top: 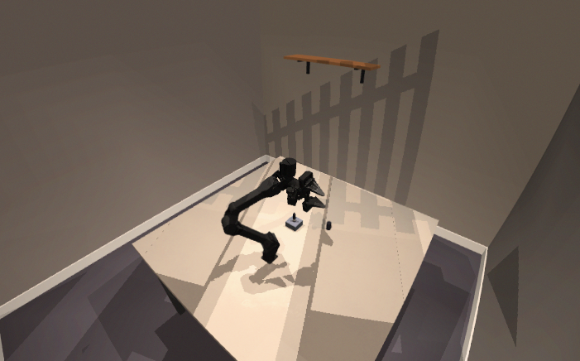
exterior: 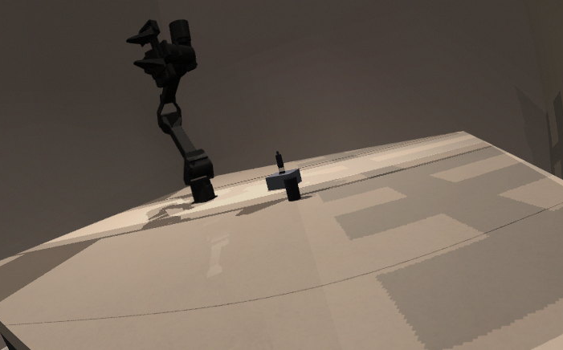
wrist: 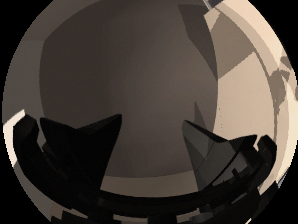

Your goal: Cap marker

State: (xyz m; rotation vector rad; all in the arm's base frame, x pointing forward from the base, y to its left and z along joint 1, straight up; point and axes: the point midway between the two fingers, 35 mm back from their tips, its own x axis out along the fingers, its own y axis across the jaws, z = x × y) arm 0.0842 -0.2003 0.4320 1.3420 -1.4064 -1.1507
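Now: gripper tip 28 cm short of the black cap, 11 cm to the right of it and 41 cm above it. The rest, counted from my gripper tip: grey holder block: 18 cm ahead, 28 cm to the left, 41 cm below.
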